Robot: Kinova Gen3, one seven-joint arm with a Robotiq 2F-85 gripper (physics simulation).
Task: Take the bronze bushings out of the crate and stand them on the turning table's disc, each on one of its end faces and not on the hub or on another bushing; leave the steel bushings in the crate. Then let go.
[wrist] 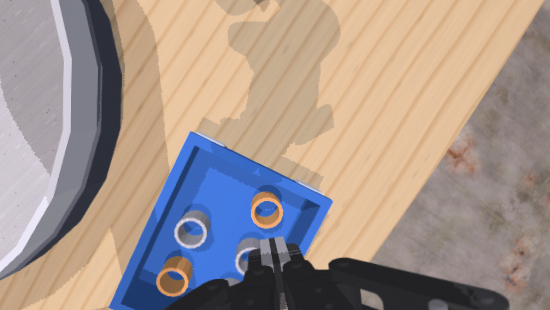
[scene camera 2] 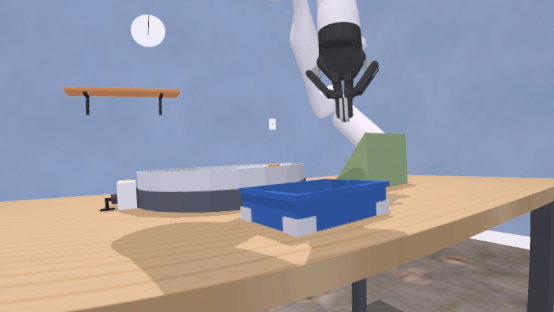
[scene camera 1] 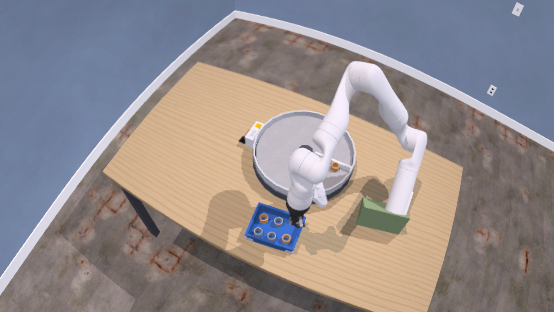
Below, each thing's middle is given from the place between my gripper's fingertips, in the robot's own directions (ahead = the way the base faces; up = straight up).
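Scene:
The turning table disc (wrist: 39,64) is 37 cm to the right of my hand, 5 cm ahead of it and 10 cm below it. And then there is the blue crate (scene camera 2: 300,208), 13 cm below my hand, 6 cm ahead of it and 2 cm to the right of it.

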